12 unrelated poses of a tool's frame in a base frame.
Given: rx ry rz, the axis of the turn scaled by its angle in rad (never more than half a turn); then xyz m.
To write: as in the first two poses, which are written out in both.
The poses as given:
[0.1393 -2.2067 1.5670 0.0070 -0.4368 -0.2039]
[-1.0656 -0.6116 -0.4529 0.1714 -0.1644 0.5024]
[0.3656 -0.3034 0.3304 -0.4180 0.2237 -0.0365]
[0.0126 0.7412 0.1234 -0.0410 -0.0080 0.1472]
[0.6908 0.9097 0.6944 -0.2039 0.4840 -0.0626]
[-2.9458 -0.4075 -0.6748 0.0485 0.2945 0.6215]
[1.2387 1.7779 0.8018 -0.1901 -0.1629 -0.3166]
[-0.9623 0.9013 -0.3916 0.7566 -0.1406 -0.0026]
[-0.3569 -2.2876 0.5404 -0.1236 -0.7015 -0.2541]
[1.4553 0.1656 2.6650 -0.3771 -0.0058 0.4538]
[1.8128 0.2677 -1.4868 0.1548 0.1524 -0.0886]
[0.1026 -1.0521 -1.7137 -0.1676 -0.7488 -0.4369]
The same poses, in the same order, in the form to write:
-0.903 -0.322 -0.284 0.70; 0.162 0.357 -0.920 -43.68; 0.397 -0.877 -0.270 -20.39; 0 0 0 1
0.749 0.616 -0.242 17.14; -0.052 0.420 0.906 -16.44; 0.660 -0.666 0.347 50.24; 0 0 0 1
0.902 -0.366 -0.228 -41.80; 0.258 0.882 -0.394 22.37; 0.345 0.297 0.890 -3.65; 0 0 0 1
0.731 -0.108 0.674 -4.10; 0.117 0.993 0.032 -0.80; -0.673 0.055 0.738 14.72; 0 0 0 1
0.437 -0.235 0.868 -20.39; 0.775 0.588 -0.231 48.40; -0.456 0.774 0.439 -6.26; 0 0 0 1
0.867 0.278 0.414 4.85; 0.237 -0.960 0.148 29.45; 0.439 -0.030 -0.898 62.15; 0 0 0 1
-0.193 0.434 0.880 -19.01; 0.947 0.317 0.051 -16.29; -0.257 0.843 -0.472 -31.66; 0 0 0 1
0.589 -0.090 0.803 75.66; -0.649 0.540 0.536 -14.06; -0.482 -0.837 0.259 -0.26; 0 0 0 1
-0.683 0.091 -0.724 -12.36; 0.406 0.872 -0.273 -70.15; 0.607 -0.480 -0.633 -25.41; 0 0 0 1
-0.538 -0.036 0.842 -37.71; 0.140 -0.989 0.047 -0.58; 0.831 0.143 0.537 45.38; 0 0 0 1
0.299 0.593 -0.748 15.48; -0.295 -0.688 -0.663 15.24; -0.907 0.419 -0.031 -8.86; 0 0 0 1
-0.425 0.731 -0.534 -16.76; -0.807 -0.038 0.589 -74.88; 0.410 0.681 0.606 -43.69; 0 0 0 1

